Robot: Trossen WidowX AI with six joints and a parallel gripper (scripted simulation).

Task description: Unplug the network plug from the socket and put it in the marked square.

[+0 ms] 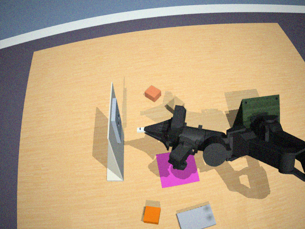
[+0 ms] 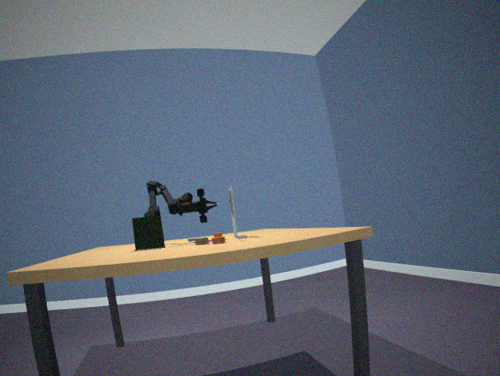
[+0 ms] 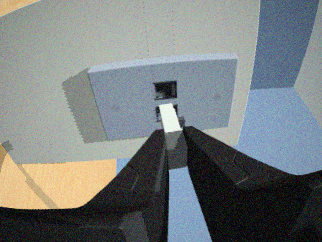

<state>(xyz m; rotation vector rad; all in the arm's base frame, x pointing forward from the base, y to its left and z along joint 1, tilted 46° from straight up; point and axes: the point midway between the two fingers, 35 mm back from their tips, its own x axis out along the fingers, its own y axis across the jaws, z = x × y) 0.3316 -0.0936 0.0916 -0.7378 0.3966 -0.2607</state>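
Now: gripper tip 9 cm past the magenta marked square, 5 cm to the right of it and 20 cm above it. The rest, counted from my gripper tip: grey panel 8 cm ahead, 4 cm to the right, 7 cm below; then network plug right at my gripper tip; then orange block 3 cm ahead, 19 cm to the left, 18 cm below.
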